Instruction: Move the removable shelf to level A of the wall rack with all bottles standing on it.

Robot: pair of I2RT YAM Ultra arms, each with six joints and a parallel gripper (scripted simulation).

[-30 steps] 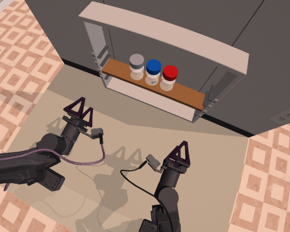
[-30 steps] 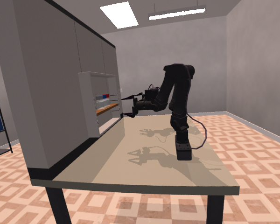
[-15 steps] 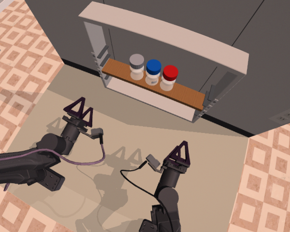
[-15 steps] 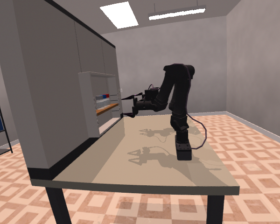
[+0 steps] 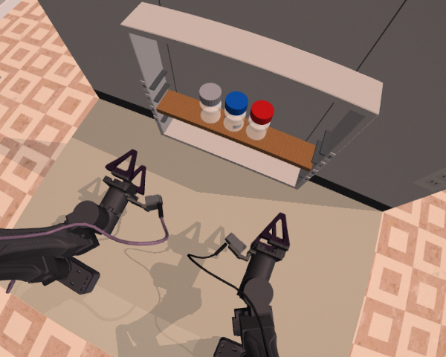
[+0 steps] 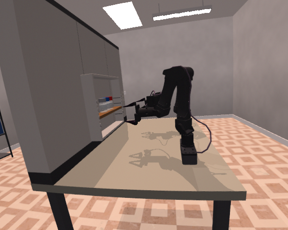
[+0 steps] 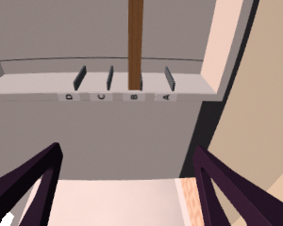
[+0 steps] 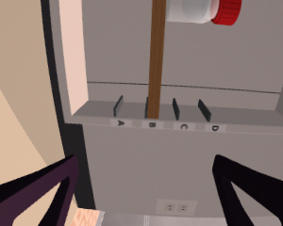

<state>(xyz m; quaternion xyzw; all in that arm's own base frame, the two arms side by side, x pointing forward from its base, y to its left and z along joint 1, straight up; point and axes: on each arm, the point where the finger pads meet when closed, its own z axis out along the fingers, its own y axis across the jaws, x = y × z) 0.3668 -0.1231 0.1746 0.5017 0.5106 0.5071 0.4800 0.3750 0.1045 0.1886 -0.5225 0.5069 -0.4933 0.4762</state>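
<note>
My right gripper is now 200 mm short of the red-capped bottle, 140 mm to the right of it and 60 mm below it. Also, from my right hand: blue-capped bottle (200 mm ahead, 200 mm to the left, 60 mm above); then shelf (200 mm ahead, 190 mm to the left); then white wall rack (200 mm ahead, 200 mm to the left, 70 mm above).
Right now the grey-capped bottle is 20 cm ahead of my left hand, 11 cm to the right of it and 5 cm above it. Round my left hand: blue-capped bottle (21 cm ahead, 18 cm to the right, 5 cm above); shelf (20 cm ahead, 19 cm to the right, 1 cm below); white wall rack (20 cm ahead, 19 cm to the right, 6 cm above).
</note>
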